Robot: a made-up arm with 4 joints.
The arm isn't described. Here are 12 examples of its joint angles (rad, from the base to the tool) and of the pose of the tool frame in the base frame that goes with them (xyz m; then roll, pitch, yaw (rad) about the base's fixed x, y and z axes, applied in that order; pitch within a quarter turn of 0, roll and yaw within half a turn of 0).
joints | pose
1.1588 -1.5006 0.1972 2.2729 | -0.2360 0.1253 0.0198 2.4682 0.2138 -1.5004
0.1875 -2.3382 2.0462 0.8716 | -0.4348 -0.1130 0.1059 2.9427 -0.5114 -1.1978
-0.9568 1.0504 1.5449 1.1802 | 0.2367 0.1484 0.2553 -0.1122 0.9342 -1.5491
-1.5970 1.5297 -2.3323 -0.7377 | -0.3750 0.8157 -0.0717 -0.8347 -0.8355 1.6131
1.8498 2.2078 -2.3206 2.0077 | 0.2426 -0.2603 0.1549 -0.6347 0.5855 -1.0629
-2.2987 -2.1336 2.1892 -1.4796 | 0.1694 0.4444 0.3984 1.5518 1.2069 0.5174
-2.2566 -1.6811 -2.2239 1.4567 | -0.3243 -0.2935 -0.0467 -2.9558 -0.2343 -1.5020
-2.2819 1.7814 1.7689 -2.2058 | -0.5083 0.0903 0.3824 0.8093 0.6652 1.5185
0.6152 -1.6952 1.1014 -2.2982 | 0.3054 0.1006 -0.0470 0.6248 -0.1487 -1.6276
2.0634 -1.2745 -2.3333 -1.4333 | 0.1283 0.5721 0.0579 -2.8231 1.2518 2.2694
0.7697 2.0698 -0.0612 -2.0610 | -0.3882 -0.0305 -0.4581 0.0519 -0.6271 2.2017
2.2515 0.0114 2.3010 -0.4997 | 0.1957 0.2540 0.4052 2.9573 -0.6234 2.5348
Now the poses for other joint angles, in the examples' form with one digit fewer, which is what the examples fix.
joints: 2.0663 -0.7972 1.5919 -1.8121
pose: 0.322 0.023 0.035 -2.153 -1.060 1.601
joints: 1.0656 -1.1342 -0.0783 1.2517
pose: -0.440 0.219 -0.297 -2.583 0.530 -1.060
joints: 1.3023 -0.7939 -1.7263 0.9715
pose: -0.756 0.211 0.125 0.094 1.176 1.857
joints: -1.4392 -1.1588 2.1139 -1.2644
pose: 0.353 0.158 0.020 -0.221 0.905 -1.913
